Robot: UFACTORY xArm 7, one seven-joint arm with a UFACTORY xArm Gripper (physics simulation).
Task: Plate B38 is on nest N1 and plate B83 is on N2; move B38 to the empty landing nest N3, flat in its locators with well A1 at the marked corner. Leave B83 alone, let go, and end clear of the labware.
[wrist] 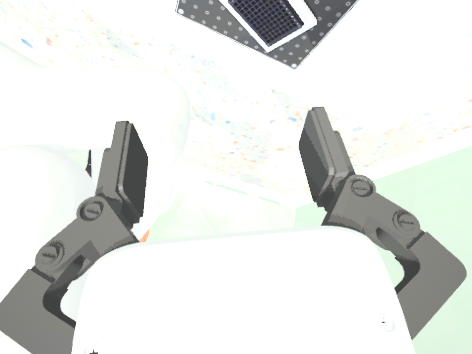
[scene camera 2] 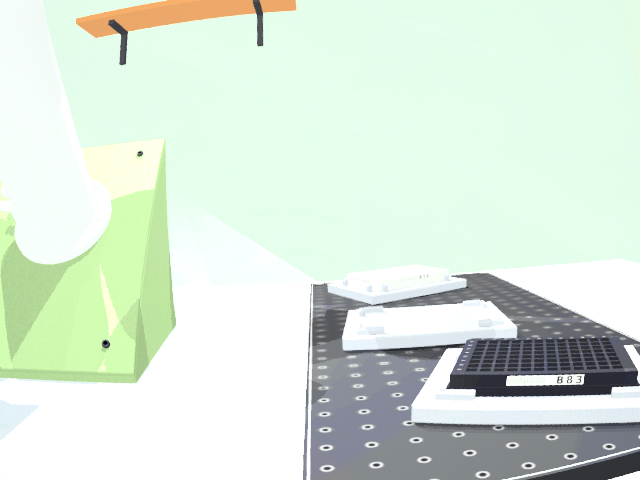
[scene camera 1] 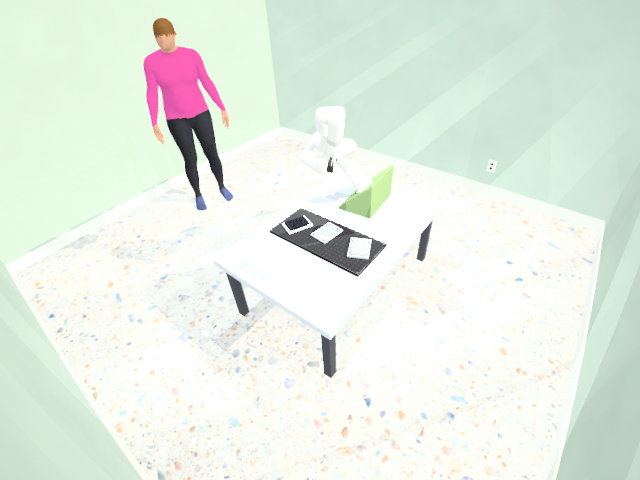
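B83 (scene camera 1: 296, 222) (scene camera 2: 545, 361) (wrist: 267, 19) is a black plate with its label readable in scene camera 2. It sits on a white nest (scene camera 2: 527, 411) (wrist: 293, 38) at one end of the board. The middle nest (scene camera 1: 326, 233) (scene camera 2: 429, 339), N3, is empty, with raised corner locators. A white plate (scene camera 1: 359, 246) (scene camera 2: 405, 277), taken as B38, sits on the nest (scene camera 2: 374, 298) at the other end; its label is too small to read and its A1 corner cannot be told. My gripper (scene camera 1: 330, 165) (wrist: 222, 132) is open and empty, high up and well away from the nests.
The dark perforated board (scene camera 1: 323, 251) (scene camera 2: 361, 426) (wrist: 210, 20) lies on the white table (scene camera 1: 289, 281). A green angular block (scene camera 1: 381, 192) (scene camera 2: 149, 310) stands beside the arm. A person (scene camera 1: 178, 82) stands on the floor to the left. An orange shelf (scene camera 2: 191, 15) hangs on the wall.
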